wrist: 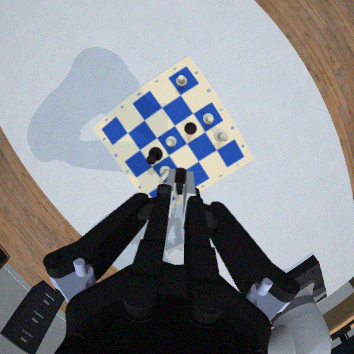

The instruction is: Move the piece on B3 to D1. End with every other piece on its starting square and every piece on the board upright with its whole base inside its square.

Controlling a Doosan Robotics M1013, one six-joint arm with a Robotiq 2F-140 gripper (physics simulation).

In view: the gripper [179, 179] and a chessboard [160, 108].
